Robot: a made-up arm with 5 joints. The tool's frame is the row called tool.
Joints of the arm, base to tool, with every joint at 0 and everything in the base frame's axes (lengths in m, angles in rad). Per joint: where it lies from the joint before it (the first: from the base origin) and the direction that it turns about. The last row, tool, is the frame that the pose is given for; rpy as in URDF.
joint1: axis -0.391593 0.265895 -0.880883 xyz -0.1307 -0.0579 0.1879
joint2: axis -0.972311 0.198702 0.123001 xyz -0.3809 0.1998 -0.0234
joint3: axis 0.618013 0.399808 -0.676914 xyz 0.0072 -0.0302 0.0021
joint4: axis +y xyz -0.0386 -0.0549 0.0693
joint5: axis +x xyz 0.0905 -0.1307 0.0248
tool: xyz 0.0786 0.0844 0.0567 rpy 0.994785 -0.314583 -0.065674
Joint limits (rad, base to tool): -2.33..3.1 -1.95..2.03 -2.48..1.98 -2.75..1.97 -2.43..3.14
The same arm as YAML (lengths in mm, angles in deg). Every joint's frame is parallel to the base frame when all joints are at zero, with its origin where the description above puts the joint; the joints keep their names.
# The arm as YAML. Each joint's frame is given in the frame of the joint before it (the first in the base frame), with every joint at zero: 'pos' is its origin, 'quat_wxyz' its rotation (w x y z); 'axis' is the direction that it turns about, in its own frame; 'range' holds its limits. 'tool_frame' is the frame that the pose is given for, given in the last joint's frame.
length_unit: mm
angle_unit: deg
joints:
  - joint: joint1
    pos: [-130.7, -57.9, 187.9]
    quat_wxyz: [1.0, 0.0, 0.0, 0.0]
    axis: [-0.391593, 0.265895, -0.880883]
    range: [-133.5, 177.62]
  - joint: joint2
    pos: [-380.9, 199.8, -23.4]
    quat_wxyz: [1.0, 0.0, 0.0, 0.0]
    axis: [-0.972311, 0.198702, 0.123001]
    range: [-111.73, 116.31]
  - joint: joint3
    pos: [7.2, -30.2, 2.1]
    quat_wxyz: [1.0, 0.0, 0.0, 0.0]
    axis: [0.618013, 0.399808, -0.676914]
    range: [-142.09, 113.45]
  - joint: joint4
    pos: [-38.6, -54.9, 69.3]
    quat_wxyz: [1.0, 0.0, 0.0, 0.0]
    axis: [0.0, 1.0, 0.0]
    range: [-157.56, 112.87]
  - joint: joint5
    pos: [90.5, -130.7, 24.8]
    quat_wxyz: [1.0, 0.0, 0.0, 0.0]
    axis: [1.0, 0.0, 0.0]
    range: [-139.23, 179.91]
tool_frame:
  pos: [78.6, 84.4, 56.7]
  quat_wxyz: [0.869967, 0.466472, -0.15306, 0.046203]

